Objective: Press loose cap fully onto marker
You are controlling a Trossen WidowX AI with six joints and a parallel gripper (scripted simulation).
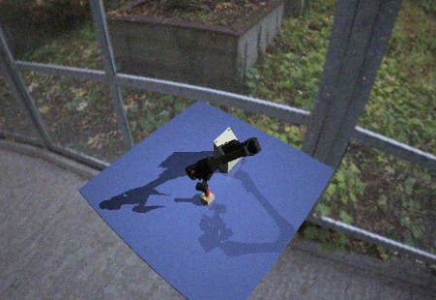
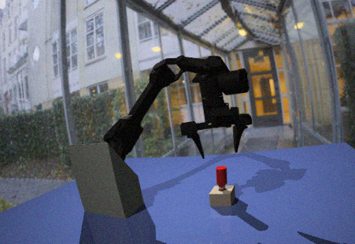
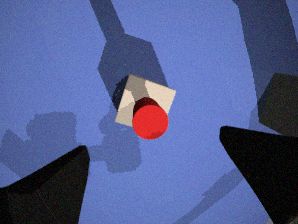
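My gripper tip is now 6 cm above the red marker cap. Also, from my gripper tip: tan holder block (12 cm below).
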